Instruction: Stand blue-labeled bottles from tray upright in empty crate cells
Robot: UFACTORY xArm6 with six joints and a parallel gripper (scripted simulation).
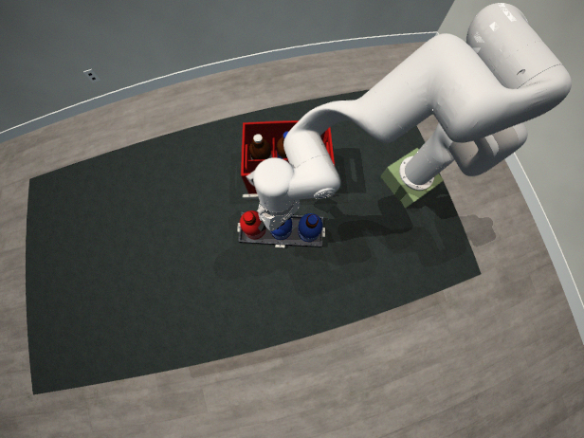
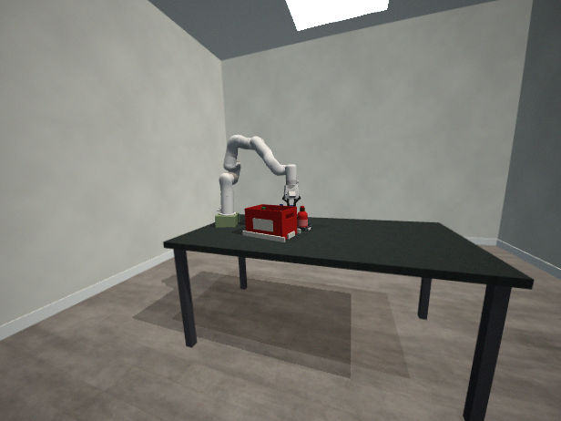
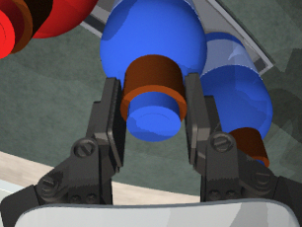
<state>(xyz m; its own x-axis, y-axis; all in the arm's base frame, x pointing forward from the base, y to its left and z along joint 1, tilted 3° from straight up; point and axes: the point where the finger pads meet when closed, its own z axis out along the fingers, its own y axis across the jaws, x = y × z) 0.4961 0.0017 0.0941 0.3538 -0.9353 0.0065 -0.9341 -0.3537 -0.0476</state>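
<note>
The red-labeled bottle lies 80 mm ahead of my hand, 40 mm to the right of it and 70 mm below it. Round my hand: crate: 100 mm behind, 200 mm to the right, 70 mm below; grey tray: 140 mm below.
</note>
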